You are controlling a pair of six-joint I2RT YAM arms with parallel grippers.
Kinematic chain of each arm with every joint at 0, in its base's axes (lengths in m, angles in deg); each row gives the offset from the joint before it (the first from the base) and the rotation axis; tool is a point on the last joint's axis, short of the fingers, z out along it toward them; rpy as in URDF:
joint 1: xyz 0 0 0.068 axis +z
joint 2: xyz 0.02 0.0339 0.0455 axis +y
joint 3: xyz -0.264 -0.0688 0 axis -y
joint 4: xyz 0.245 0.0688 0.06 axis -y
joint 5: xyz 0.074 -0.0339 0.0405 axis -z
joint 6: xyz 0.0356 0 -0.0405 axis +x
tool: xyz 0 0 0 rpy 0 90 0
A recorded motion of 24 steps. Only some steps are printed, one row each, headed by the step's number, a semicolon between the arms.
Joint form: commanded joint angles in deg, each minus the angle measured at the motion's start. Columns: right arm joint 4, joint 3, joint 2, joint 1, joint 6, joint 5; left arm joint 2, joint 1, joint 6, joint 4, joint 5, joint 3.
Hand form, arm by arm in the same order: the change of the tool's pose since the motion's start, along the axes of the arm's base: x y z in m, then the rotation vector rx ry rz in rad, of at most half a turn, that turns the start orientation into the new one. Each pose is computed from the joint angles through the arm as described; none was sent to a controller.
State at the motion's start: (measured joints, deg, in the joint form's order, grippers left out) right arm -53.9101 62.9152 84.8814 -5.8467 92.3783 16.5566; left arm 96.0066 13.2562 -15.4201 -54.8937 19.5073 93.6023
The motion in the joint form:
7: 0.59 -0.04 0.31 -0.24 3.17 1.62; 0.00 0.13 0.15 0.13 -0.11 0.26
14: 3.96 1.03 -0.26 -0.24 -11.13 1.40; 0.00 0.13 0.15 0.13 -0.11 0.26
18: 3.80 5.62 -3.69 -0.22 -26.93 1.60; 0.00 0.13 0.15 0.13 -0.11 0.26
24: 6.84 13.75 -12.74 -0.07 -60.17 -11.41; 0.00 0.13 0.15 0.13 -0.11 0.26
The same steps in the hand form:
7: 0.0013 -0.0023 -0.0010 -0.0165 -0.0191 -0.0623; 0.0002 0.0009 0.0015 0.0046 -0.0068 0.0012
14: 0.0087 -0.0029 0.0086 -0.0799 -0.0256 0.1664; 0.0002 0.0009 0.0015 0.0046 -0.0068 0.0012
18: 0.0083 -0.0029 0.0478 -0.1917 -0.0652 0.4060; 0.0002 0.0009 0.0015 0.0046 -0.0068 0.0012
24: -0.0126 0.0080 0.1343 -0.4067 -0.2892 0.9818; 0.0002 0.0009 0.0015 0.0046 -0.0068 0.0012

